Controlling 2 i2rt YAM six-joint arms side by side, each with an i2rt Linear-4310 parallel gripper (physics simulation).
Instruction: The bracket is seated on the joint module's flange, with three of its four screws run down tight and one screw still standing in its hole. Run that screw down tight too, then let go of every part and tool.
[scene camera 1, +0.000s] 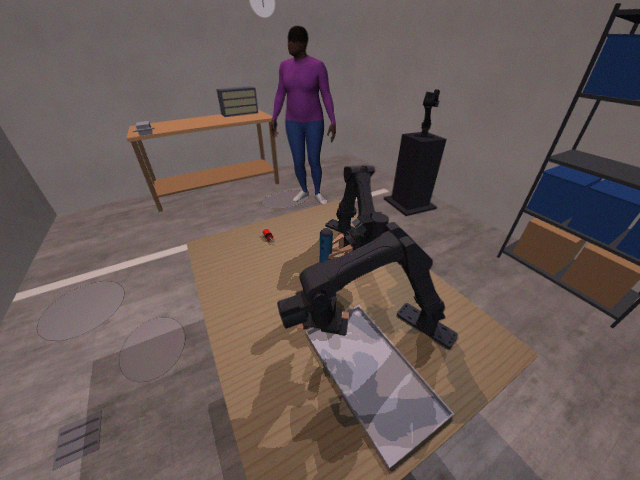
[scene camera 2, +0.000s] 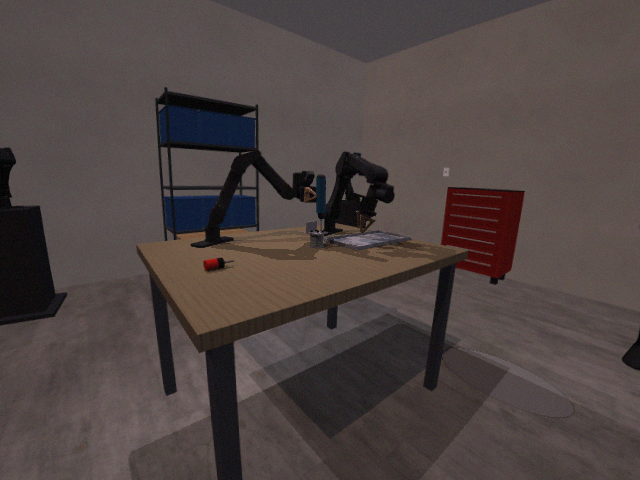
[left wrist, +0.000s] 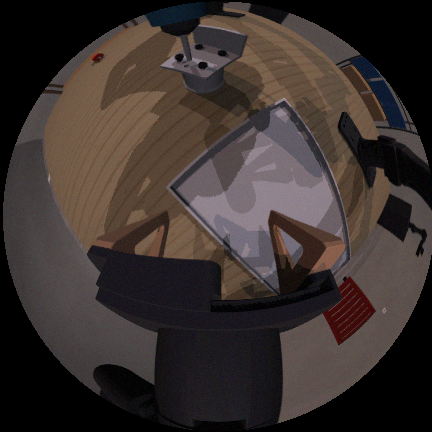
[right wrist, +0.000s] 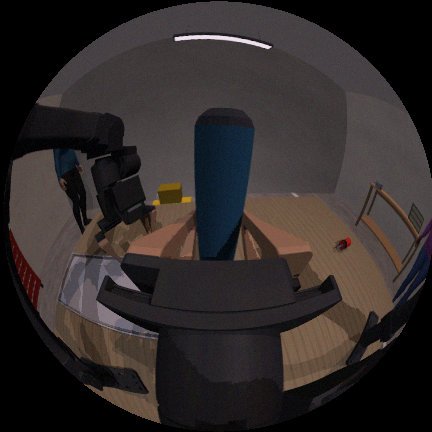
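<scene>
The grey bracket sits on the round joint module. In the left wrist view, dark screw heads show at the plate's left, back, right and front; their heights are hard to compare. My right gripper is shut on the blue screwdriver, upright over the bracket. Its shank ends between the left and front heads; contact is unclear. My left gripper is open and empty above the tray's end.
A shallow grey tray lies beside the joint module. A red-handled driver lies on the table away from both arms. A person in purple stands behind the table.
</scene>
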